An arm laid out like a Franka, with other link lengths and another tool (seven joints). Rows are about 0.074 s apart.
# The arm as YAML. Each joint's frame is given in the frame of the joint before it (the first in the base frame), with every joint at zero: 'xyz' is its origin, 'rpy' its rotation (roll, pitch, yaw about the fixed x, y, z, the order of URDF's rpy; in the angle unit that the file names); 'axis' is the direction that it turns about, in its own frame. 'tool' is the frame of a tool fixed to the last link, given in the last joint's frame.
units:
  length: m
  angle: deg
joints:
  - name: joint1
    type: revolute
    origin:
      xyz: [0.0, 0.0, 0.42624]
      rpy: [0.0, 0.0, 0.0]
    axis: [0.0, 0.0, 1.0]
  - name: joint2
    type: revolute
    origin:
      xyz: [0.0, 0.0, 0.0]
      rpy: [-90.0, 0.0, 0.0]
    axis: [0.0, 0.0, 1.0]
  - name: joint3
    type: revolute
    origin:
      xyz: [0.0, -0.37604, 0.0]
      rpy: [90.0, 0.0, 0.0]
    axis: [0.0, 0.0, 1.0]
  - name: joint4
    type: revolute
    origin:
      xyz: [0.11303, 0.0, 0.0]
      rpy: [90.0, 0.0, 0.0]
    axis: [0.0, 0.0, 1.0]
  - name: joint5
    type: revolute
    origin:
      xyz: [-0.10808, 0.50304, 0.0]
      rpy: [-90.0, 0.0, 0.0]
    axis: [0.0, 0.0, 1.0]
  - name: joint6
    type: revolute
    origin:
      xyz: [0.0, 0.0, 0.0]
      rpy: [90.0, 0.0, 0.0]
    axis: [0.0, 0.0, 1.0]
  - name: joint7
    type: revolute
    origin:
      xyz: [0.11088, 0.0, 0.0]
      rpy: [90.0, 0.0, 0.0]
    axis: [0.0, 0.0, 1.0]
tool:
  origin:
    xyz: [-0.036, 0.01, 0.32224]
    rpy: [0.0, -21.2, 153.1]
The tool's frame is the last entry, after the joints.
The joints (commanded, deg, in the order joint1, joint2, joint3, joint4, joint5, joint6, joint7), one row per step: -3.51 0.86 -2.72 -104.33 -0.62 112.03 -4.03; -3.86 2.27 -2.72 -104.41 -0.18 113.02 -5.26; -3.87 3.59 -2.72 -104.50 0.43 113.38 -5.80; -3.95 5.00 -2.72 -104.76 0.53 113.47 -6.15; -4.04 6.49 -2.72 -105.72 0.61 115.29 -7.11; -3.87 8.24 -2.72 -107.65 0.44 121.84 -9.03; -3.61 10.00 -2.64 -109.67 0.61 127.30 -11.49; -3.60 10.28 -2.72 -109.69 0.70 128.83 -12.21; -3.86 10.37 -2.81 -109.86 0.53 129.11 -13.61
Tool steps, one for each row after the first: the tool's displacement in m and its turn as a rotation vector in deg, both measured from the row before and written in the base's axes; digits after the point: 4 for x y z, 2 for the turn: 0.0053 -0.0038 -0.0174 0.27 0.48 0.76; 0.0020 0.0022 -0.0177 0.58 0.99 0.34; -0.0015 -0.0007 -0.0211 0.18 1.57 0.24; 0.0026 -0.0019 -0.0267 0.01 0.63 0.83; 0.0203 -0.0024 -0.0320 -0.74 -2.81 2.13; 0.0119 0.0021 -0.0345 -0.42 -1.65 2.68; 0.0075 -0.0020 -0.0008 -0.19 -1.22 0.60; -0.0004 -0.0063 -0.0023 -0.38 0.02 1.12
